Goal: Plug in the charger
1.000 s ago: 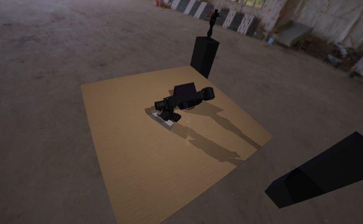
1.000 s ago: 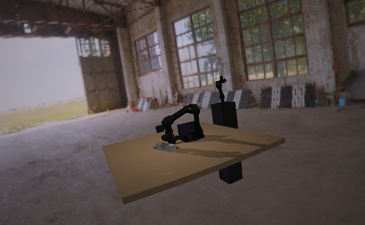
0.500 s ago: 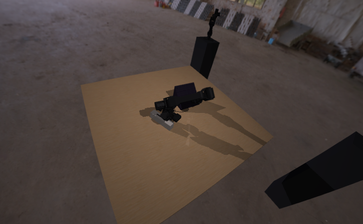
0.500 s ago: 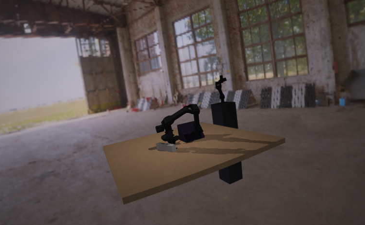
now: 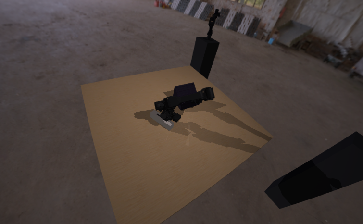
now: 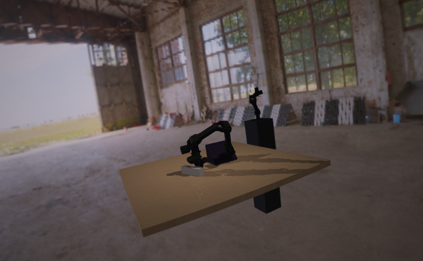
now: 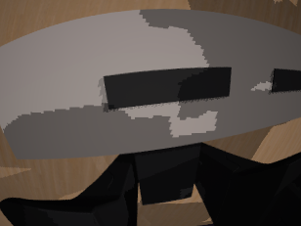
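Now: gripper tip 20 mm short of the two-prong charger, 10 mm to the right of it and 10 mm below it.
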